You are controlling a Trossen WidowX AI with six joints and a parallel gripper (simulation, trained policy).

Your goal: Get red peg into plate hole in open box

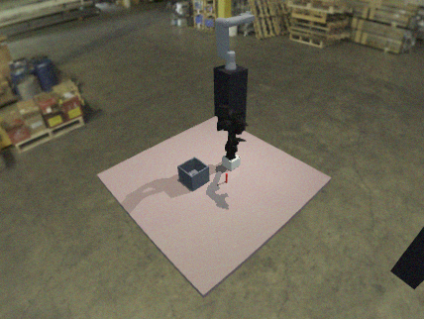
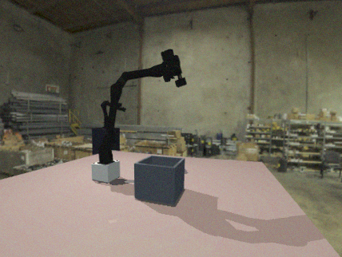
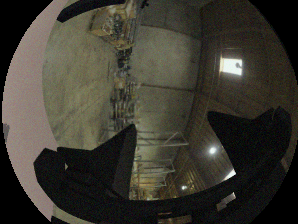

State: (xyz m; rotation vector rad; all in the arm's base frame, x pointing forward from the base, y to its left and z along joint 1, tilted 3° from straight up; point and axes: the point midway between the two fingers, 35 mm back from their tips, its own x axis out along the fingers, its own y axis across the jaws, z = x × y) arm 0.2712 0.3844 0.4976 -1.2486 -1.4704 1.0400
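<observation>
Now: gripper tip 560 mm above the red peg, 280 mm to the left of it and 100 mm past it.
</observation>
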